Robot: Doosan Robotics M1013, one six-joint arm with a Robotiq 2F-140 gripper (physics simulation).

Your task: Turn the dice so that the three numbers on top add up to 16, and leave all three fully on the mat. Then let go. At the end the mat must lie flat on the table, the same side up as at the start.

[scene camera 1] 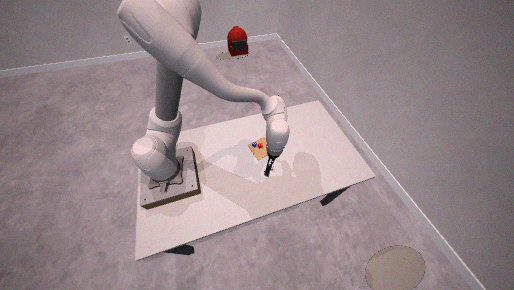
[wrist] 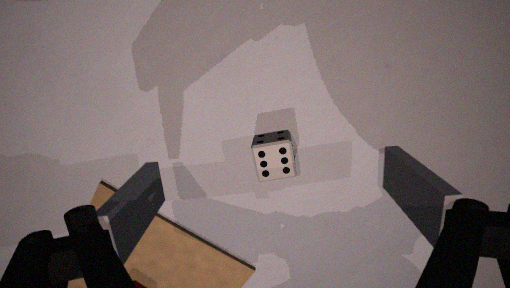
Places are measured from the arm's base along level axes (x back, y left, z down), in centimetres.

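Where they show: gripper, fingertip midpoint: (wrist: 271,174); arm's base, origin of the base link: (scene camera 1: 167,171).
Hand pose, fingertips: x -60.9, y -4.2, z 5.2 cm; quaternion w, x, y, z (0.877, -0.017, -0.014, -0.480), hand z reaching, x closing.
Note:
Things, the pixels of their top centre, and the offset from my fingertips. Level surfaces: height alone.
- white die, middle of its top: (wrist: 274,162) dy -0.6, dx -0.5, dz +0.1 cm
- tan mat, middle of its top: (wrist: 144,284) (scene camera 1: 261,147) dy +15.7, dx +2.8, dz +2.2 cm
- blue die, middle of its top: (scene camera 1: 254,143) dy +18.4, dx +7.2, dz -0.3 cm
- red die, middle of its top: (scene camera 1: 260,144) dy +16.9, dx +3.4, dz -0.3 cm
- white table, its level: dz +2.6 cm
A white die (wrist: 275,161) lies on the table in the wrist view, with six black pips on top; it is off the mat. The tan mat (scene camera 1: 259,154) (wrist: 185,250) lies flat, with a blue die (scene camera 1: 254,144) and a red die (scene camera 1: 260,146) on it; their pips are too small to read in the scene view. A red sliver shows at the wrist view's bottom edge. My gripper (scene camera 1: 269,171) (wrist: 271,174) is open and empty, pointing down above the white die, one finger on each side of it. The left finger hides part of the mat.
The white table (scene camera 1: 225,210) carries the arm's base block (scene camera 1: 172,197) at its left end. The mat's edge is close to the left finger in the wrist view. A red object (scene camera 1: 237,41) stands on the floor behind the table.

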